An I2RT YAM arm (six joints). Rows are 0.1 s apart.
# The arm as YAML. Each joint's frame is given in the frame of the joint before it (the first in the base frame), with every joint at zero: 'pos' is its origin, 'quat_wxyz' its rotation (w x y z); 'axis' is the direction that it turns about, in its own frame. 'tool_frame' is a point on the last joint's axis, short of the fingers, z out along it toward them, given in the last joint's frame.
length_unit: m
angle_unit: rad
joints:
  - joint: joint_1
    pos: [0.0, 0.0, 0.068]
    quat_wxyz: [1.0, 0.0, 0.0, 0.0]
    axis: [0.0, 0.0, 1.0]
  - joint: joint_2
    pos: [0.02, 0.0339, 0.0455]
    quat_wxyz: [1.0, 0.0, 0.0, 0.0]
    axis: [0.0, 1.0, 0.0]
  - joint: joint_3
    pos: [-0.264, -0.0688, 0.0]
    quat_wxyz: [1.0, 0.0, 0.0, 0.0]
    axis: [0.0, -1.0, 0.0]
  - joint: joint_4
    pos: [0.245, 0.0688, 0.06]
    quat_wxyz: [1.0, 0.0, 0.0, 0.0]
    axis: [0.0, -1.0, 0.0]
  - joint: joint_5
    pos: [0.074, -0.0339, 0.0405]
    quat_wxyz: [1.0, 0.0, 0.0, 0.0]
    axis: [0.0, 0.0, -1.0]
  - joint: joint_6
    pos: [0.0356, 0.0, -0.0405]
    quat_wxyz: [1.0, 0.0, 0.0, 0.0]
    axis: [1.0, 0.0, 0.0]
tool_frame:
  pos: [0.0, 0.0, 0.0]
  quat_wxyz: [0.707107, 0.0, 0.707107, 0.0]
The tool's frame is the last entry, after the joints.
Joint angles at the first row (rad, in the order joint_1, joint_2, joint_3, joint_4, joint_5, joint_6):
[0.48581, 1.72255, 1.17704, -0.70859, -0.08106, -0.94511]
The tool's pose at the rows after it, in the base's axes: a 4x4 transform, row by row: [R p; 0 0 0 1], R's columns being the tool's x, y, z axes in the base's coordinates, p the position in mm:
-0.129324, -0.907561, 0.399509, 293.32; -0.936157, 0.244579, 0.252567, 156.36; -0.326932, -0.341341, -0.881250, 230.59; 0, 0, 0, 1
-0.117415, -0.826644, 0.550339, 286.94; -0.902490, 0.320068, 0.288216, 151.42; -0.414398, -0.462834, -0.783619, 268.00; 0, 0, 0, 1
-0.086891, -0.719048, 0.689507, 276.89; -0.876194, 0.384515, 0.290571, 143.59; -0.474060, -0.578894, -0.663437, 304.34; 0, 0, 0, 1
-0.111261, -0.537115, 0.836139, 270.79; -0.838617, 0.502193, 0.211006, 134.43; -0.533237, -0.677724, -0.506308, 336.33; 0, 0, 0, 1
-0.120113, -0.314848, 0.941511, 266.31; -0.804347, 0.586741, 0.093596, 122.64; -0.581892, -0.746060, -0.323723, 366.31; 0, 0, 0, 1
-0.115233, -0.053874, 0.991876, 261.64; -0.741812, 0.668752, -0.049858, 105.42; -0.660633, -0.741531, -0.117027, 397.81; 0, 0, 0, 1
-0.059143, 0.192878, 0.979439, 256.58; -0.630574, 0.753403, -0.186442, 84.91; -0.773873, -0.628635, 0.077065, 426.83; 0, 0, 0, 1
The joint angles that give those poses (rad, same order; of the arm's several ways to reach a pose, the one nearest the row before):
[0.48581, 1.62186, 1.18240, -0.64031, -0.03681, -0.87568]
[0.48580, 1.51464, 1.18237, -0.56820, 0.00209, -0.83792]
[0.48582, 1.41050, 1.18239, -0.49917, 0.06505, -0.82684]
[0.48469, 1.33306, 1.18238, -0.39273, 0.20430, -0.78220]
[0.47360, 1.27358, 1.18240, -0.26112, 0.35344, -0.78183]
[0.44233, 1.22242, 1.18238, -0.09290, 0.48887, -0.78031]
[0.39159, 1.18622, 1.18239, 0.09595, 0.57775, -0.73262]

